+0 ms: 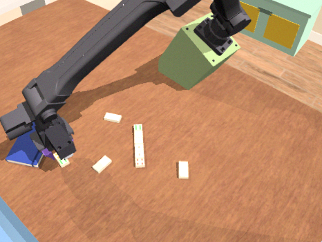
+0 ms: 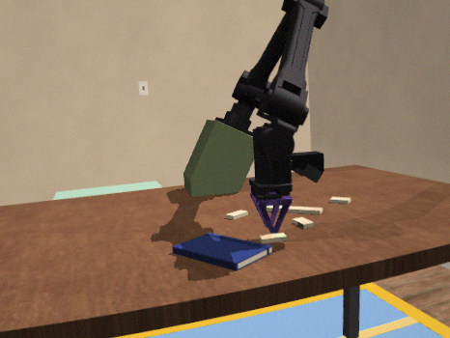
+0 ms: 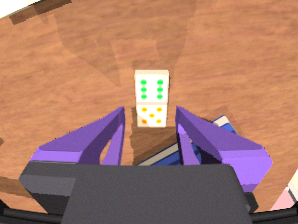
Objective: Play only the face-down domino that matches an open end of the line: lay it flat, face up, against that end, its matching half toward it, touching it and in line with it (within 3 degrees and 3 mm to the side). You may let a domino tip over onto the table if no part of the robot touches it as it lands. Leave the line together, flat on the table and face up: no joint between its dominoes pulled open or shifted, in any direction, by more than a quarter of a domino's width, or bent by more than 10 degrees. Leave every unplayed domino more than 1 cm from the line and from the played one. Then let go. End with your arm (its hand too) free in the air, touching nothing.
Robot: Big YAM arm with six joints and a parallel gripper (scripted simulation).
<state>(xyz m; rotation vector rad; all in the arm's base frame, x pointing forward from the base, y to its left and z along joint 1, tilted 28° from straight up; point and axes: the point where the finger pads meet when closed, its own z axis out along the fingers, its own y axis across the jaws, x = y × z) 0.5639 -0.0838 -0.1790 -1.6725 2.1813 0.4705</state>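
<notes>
My hand is 120 mm to the left of the book, 20 mm short of it and 20 mm above it.
</notes>
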